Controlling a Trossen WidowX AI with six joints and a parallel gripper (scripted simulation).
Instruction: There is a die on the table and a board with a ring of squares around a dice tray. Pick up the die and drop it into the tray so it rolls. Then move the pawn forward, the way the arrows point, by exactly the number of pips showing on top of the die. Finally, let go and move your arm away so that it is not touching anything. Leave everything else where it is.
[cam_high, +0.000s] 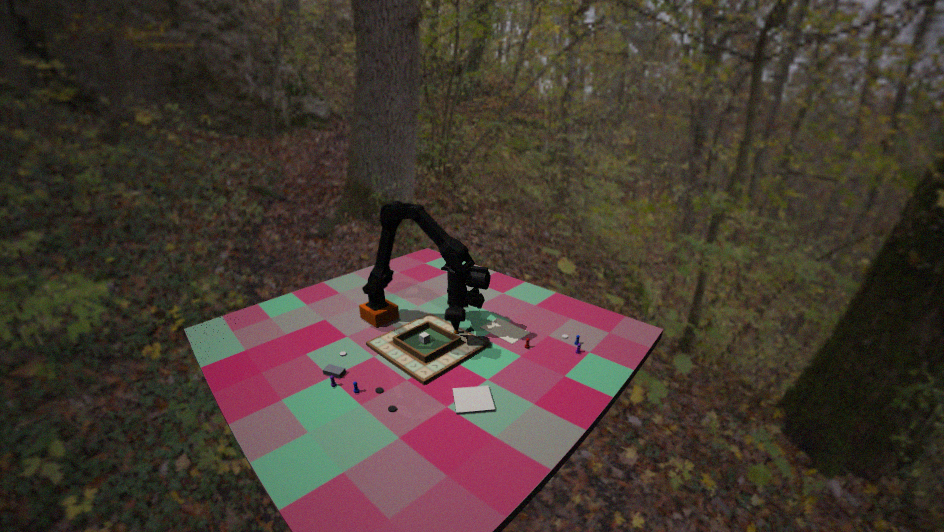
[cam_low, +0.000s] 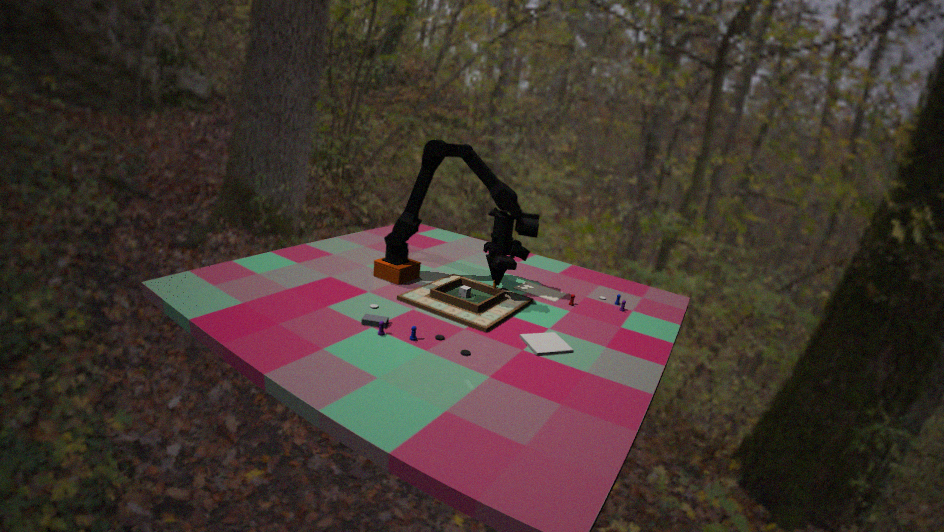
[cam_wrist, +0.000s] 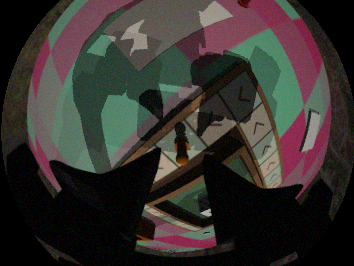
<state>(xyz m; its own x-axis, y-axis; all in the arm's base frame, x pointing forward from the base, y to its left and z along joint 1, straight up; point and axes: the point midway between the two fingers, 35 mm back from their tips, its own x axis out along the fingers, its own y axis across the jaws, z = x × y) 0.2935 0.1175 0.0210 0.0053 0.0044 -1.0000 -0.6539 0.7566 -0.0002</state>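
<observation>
Now: the orange pawn 1 cm below my gripper tip. The rest, counted from my gripper tip: card: 14 cm to the left, 9 cm ahead, 4 cm below; red pawn: 21 cm ahead, 11 cm to the left, 2 cm below; die: 11 cm to the right, 4 cm behind, 1 cm below.
</observation>
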